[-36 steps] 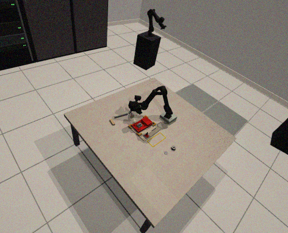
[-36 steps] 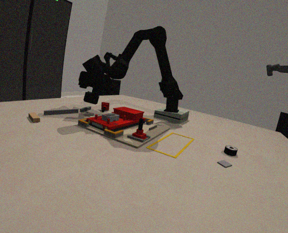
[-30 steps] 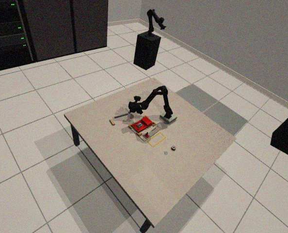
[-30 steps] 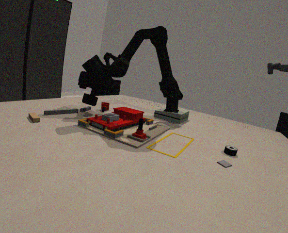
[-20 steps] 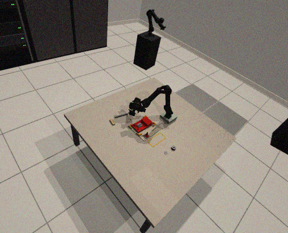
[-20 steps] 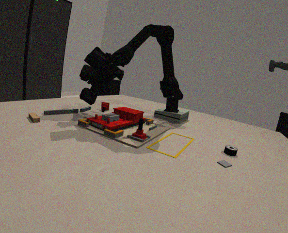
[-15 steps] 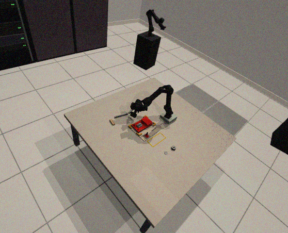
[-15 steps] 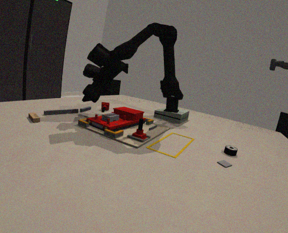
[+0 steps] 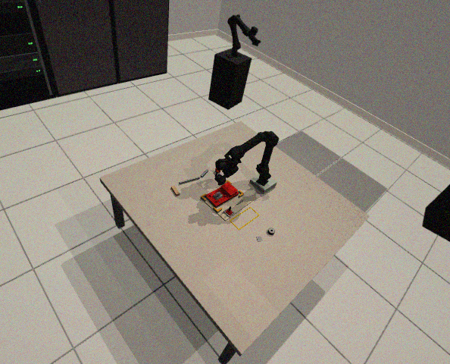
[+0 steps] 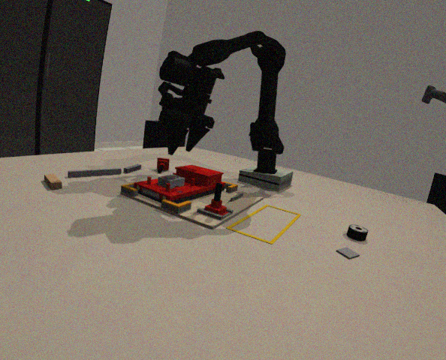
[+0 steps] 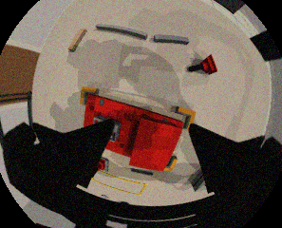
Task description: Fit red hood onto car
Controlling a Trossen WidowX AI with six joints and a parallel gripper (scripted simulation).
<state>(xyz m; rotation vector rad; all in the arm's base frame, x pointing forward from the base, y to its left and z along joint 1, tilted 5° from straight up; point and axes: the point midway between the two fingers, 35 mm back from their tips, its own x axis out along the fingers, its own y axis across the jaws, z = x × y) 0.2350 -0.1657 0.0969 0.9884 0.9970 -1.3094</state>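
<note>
Now: the red hood 50 mm to the left of my gripper tip, 40 mm below it and 10 mm behind it. From my gripper tip the other things lie so: grey bar 200 mm to the right, 90 mm ahead, 80 mm below; then wooden block 220 mm ahead, 200 mm to the right, 80 mm below; then grey engine block 80 mm ahead, 60 mm below, 40 mm to the left.
</note>
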